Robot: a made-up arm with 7 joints.
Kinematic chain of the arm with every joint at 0, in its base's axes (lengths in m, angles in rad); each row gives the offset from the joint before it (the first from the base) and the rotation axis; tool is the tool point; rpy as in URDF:
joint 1: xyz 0 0 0.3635 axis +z
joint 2: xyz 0 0 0 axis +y
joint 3: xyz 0 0 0.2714 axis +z
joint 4: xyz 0.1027 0 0 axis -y
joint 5: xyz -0.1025 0 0.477 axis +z
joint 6: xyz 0 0 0 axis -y
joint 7: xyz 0.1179 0 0 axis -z
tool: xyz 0 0 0 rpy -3.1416 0 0
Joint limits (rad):
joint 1: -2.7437..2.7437
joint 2: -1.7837..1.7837
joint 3: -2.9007..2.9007
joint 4: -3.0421..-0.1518
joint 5: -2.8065..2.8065
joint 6: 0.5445..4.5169
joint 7: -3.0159..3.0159
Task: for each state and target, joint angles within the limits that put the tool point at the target. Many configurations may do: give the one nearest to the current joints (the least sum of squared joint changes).
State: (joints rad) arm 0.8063 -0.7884 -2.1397 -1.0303 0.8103 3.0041 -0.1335
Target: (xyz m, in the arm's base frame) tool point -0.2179 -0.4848 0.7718
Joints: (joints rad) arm 0.5435 -0.1116 -2.3214 -1.4731 1.0759 3.8568 -0.1335
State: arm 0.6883 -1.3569 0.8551 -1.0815 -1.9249 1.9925 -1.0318
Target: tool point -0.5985 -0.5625 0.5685
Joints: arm 1.2963 -1.7266 0.8056 -0.9488 -1.9579 2.2505 -1.0318
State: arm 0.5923 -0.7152 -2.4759 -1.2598 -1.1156 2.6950 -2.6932
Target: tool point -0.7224 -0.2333 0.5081
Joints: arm -0.0121 -0.5641 -2.8945 -1.3927 -1.1586 2.8986 -2.6932
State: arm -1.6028 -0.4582 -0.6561 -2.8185 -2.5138 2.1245 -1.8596
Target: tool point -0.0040 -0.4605 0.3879
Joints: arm -1.3215 -0.5813 -0.3947 -2.6903 -2.4709 2.1444 -1.8596
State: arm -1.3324 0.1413 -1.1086 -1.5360 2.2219 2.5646 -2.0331
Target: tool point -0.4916 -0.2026 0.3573
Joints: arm -1.3994 0.0704 -1.1981 -2.1785 2.3639 2.9368 -2.0331
